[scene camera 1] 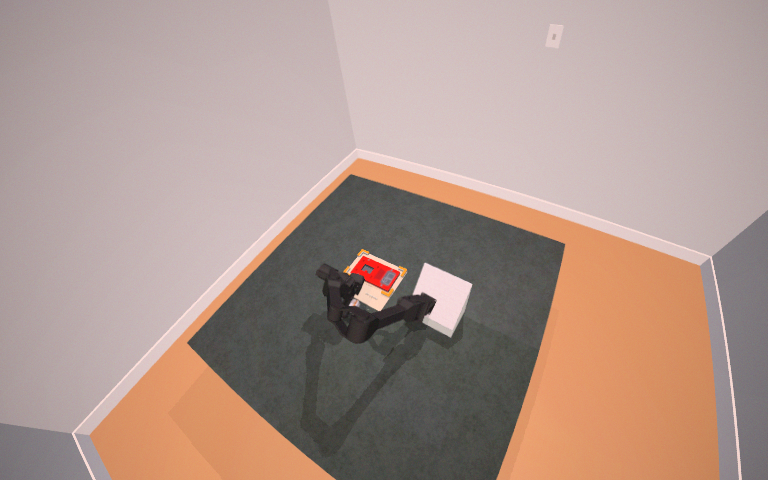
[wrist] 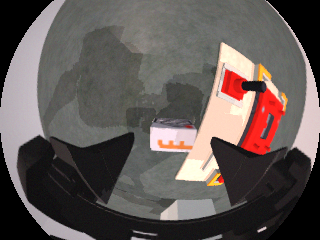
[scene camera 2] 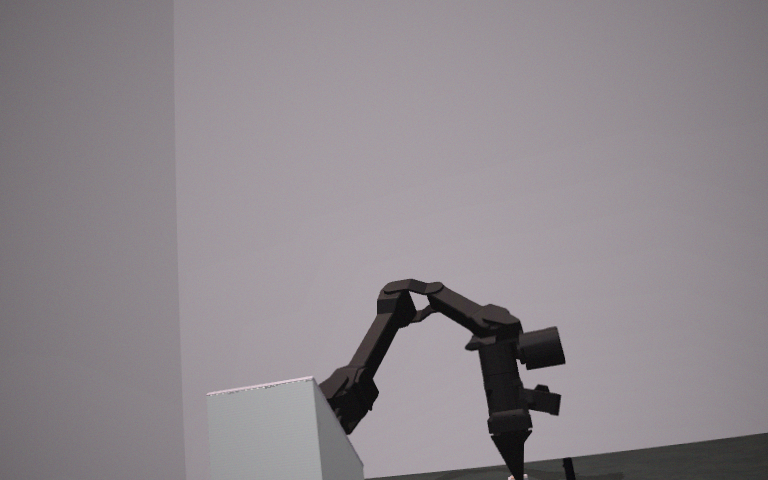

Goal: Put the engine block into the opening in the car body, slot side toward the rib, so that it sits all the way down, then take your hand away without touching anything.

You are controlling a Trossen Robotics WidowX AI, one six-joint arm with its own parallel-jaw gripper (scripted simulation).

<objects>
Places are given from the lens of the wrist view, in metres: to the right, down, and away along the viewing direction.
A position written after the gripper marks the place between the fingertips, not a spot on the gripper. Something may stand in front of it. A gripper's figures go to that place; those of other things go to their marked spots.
gripper (wrist: pixel 173 139): 0.01, 0.02, 0.10
red car body (wrist: pixel 258 133): 0.17, 0.02, 0.09
engine block (wrist: pixel 174 135): 0.01, 0.02, 0.09
The marked spots on the red car body and the engine block are 0.15 m apart.
</objects>
